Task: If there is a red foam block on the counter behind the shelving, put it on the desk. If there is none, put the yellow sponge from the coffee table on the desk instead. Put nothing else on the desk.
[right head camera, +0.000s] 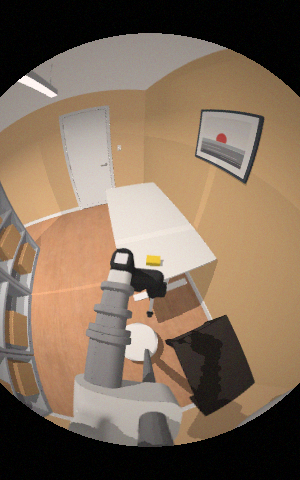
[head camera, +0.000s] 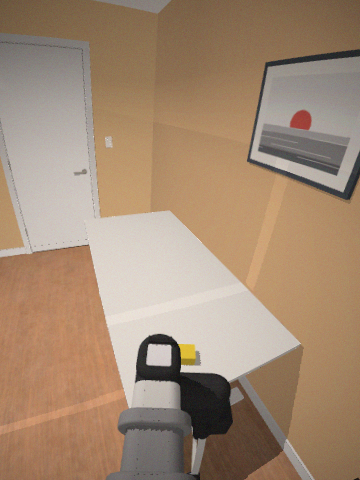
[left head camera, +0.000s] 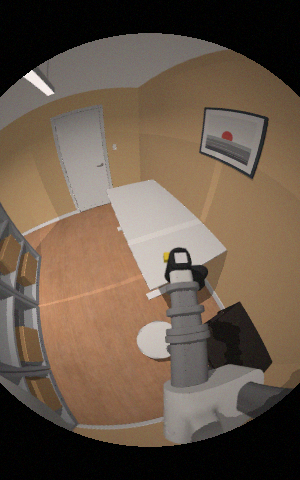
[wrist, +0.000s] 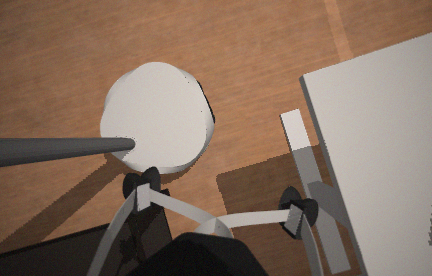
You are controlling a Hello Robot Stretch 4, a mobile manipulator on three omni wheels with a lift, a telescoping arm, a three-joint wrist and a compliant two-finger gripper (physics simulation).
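Where they show: gripper, fingertip midpoint: [head camera: 190,449] [wrist: 219,192]; robot's base at its link origin: [right head camera: 137,340] [left head camera: 156,338] [wrist: 166,121].
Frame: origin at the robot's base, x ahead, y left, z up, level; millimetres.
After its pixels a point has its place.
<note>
The yellow sponge [head camera: 187,354] {x 598, y -103, z 737 mm} [left head camera: 166,257] {x 594, y -53, z 737 mm} [right head camera: 153,260] {x 597, y -89, z 737 mm} lies on the white desk [head camera: 145,260] {x 1254, y 128, z 692 mm} [left head camera: 150,210] {x 1209, y 50, z 692 mm} [right head camera: 150,210] {x 1257, y -21, z 693 mm} [wrist: 385,150] {x 504, y -29, z 693 mm}, near its end closest to me; in the head camera view the wrist hides part of it. My gripper [wrist: 219,192] {x 269, y -88, z 842 mm} is open and empty, its two fingertips wide apart. It is off the desk's near end, over the floor between the desk and the white round robot base. In the right head camera view part of the gripper shows below the wrist. No red foam block shows in these views, nor does the counter.
A dark, nearly black piece of furniture [left head camera: 245,335] {x -120, y -792, z 422 mm} [right head camera: 220,370] {x -295, y -723, z 423 mm} stands at the right, close to the wall. Grey shelving [left head camera: 37,280] {x 556, y 1857, z 3 mm} [right head camera: 34,270] {x 564, y 1846, z -12 mm} with brown boxes stands at the left. A white door [head camera: 45,140] {x 2385, y 1257, z 1219 mm} is behind the desk. A framed picture [head camera: 305,132] {x 995, y -495, z 1513 mm} hangs on the right wall.
</note>
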